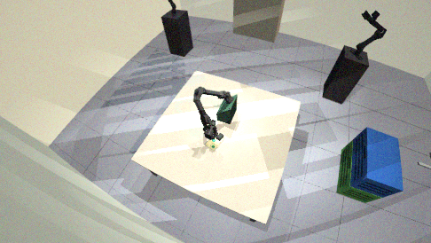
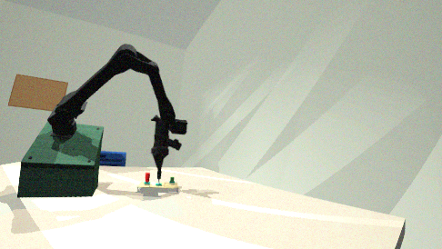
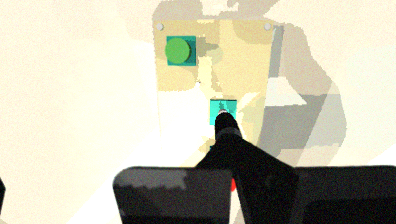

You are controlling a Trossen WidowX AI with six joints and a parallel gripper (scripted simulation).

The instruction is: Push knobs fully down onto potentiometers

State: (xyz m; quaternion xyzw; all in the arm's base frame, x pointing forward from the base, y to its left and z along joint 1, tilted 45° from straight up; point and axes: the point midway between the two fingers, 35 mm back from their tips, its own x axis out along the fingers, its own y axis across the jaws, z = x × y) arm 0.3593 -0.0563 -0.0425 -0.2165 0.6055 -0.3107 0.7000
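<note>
Now: gripper tip 4 cm past the red knob, 1 cm to the right of it and 3 cm above it. Round my gripper tip: black knob (2 cm below).
</note>
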